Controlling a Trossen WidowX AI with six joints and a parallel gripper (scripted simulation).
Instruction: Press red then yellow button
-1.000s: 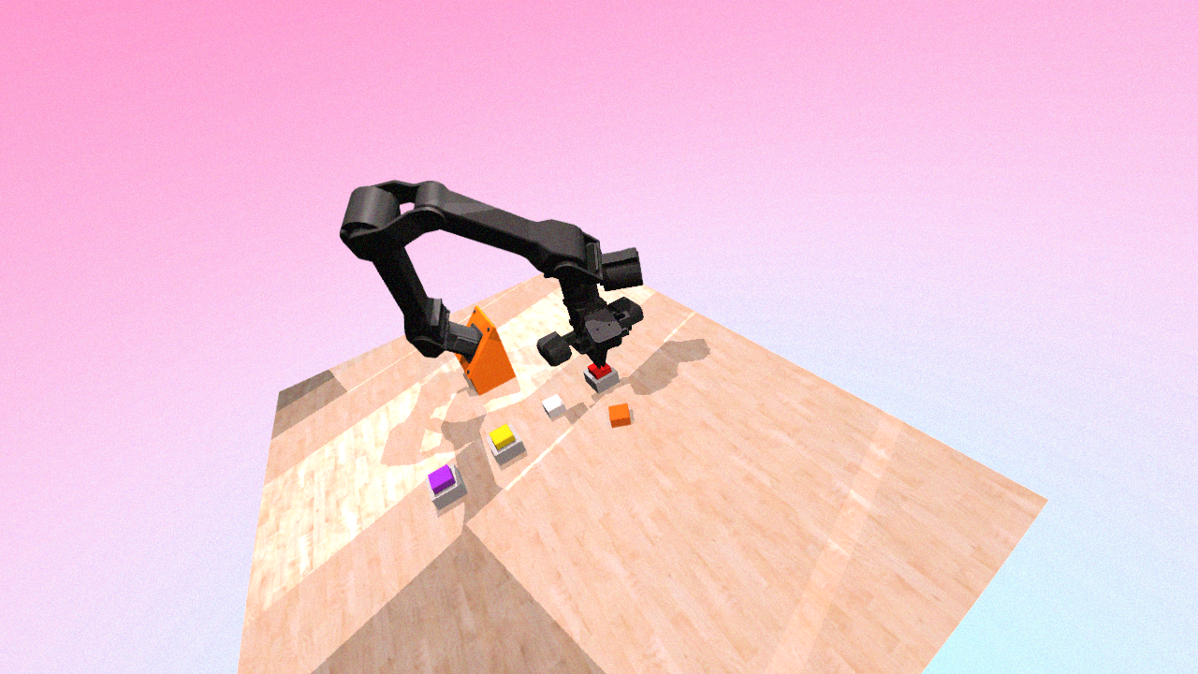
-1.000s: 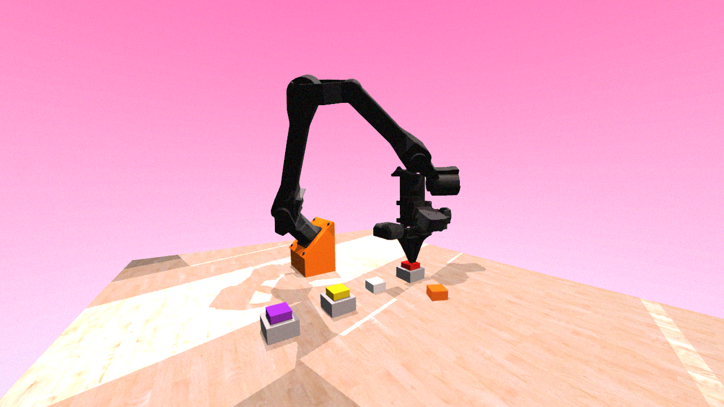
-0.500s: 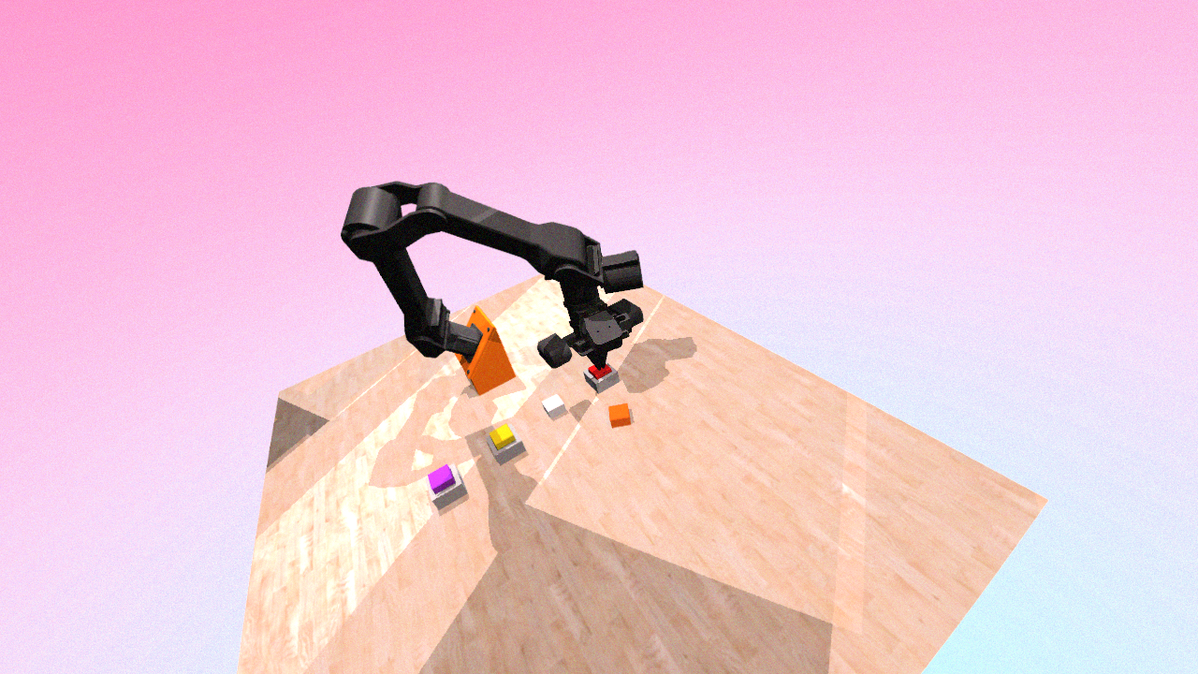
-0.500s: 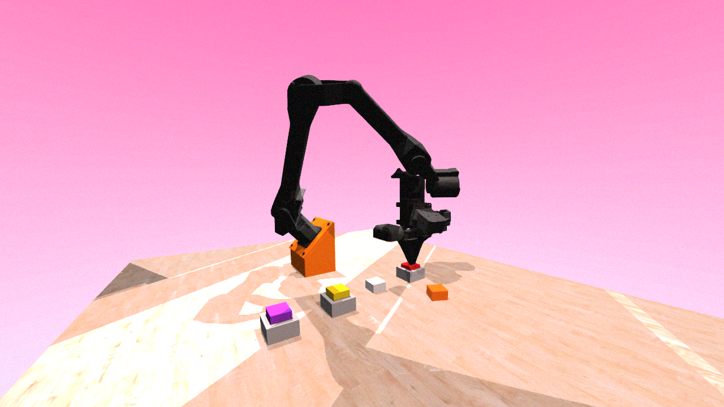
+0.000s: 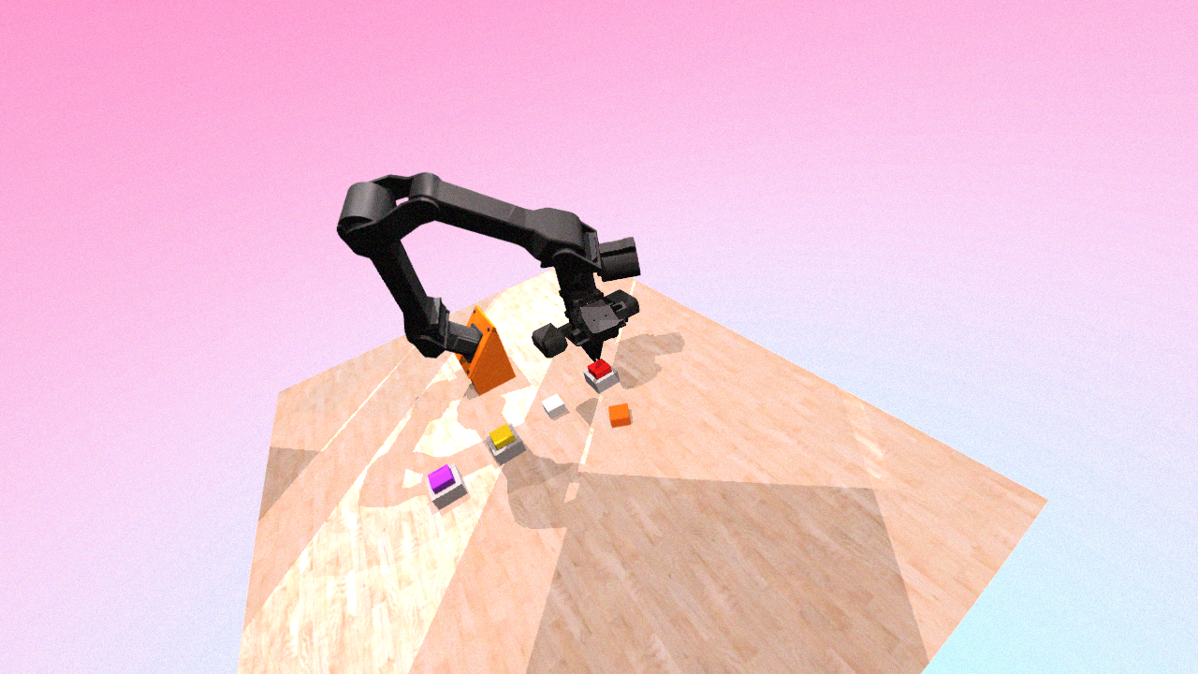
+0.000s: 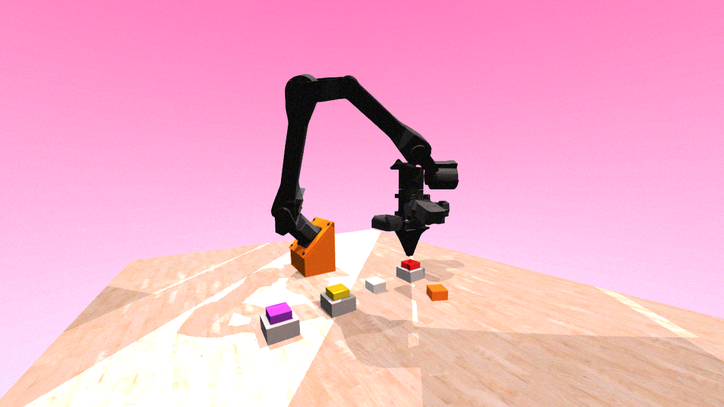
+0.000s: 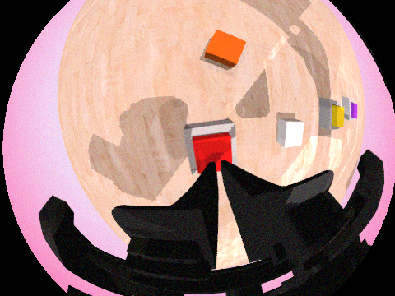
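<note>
The red button lies 20 mm below my gripper tip. Round my gripper tip: yellow button: 20 mm ahead, 210 mm to the right, 20 mm below; then orange block: 100 mm ahead, 30 mm to the right, 40 mm below; then white block: 100 mm to the right, 40 mm below.
</note>
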